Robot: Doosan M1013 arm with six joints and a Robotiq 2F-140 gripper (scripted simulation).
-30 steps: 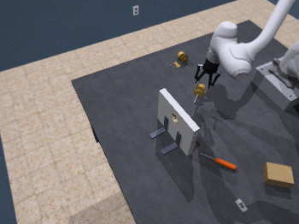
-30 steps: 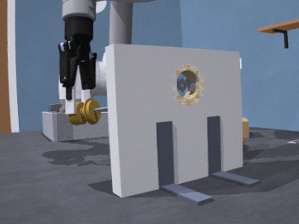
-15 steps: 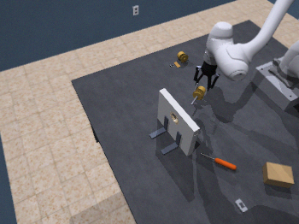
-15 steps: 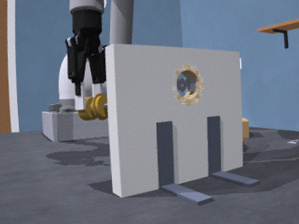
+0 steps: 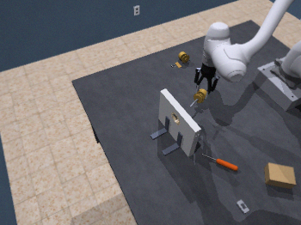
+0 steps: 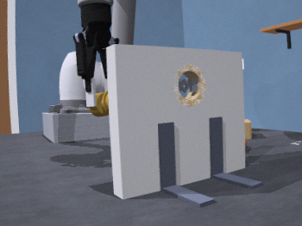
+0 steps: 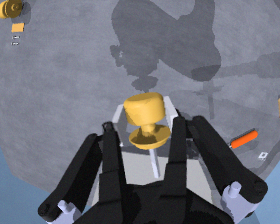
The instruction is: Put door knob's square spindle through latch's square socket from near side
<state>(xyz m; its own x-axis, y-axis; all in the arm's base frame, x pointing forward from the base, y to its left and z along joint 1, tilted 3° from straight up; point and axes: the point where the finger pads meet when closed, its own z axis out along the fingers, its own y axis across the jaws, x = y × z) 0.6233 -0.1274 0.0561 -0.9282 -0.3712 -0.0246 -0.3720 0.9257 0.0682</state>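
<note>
The white wooden panel lies 23 cm ahead of my hand, 8 cm to the left of it and 2 cm below it. Round my hand: brass piece: 13 cm behind, 40 cm to the right, 18 cm below; then orange-handled screwdriver: 12 cm ahead, 34 cm to the left, 17 cm below; then cardboard box: 8 cm behind, 56 cm to the left, 15 cm below.
</note>
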